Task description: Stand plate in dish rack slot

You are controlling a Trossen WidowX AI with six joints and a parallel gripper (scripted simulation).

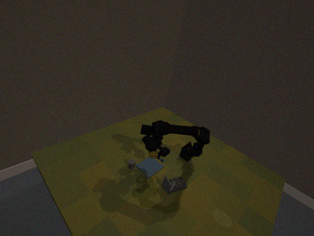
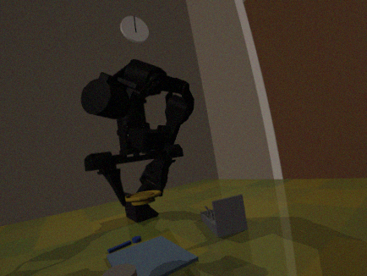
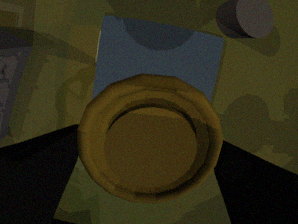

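My gripper tip is 200 mm to the right of the grey dish rack, 90 mm above it and 30 mm past it. Round my gripper tip: yellow plate 10 mm above; then blue mat 110 mm below, 10 mm to the right.
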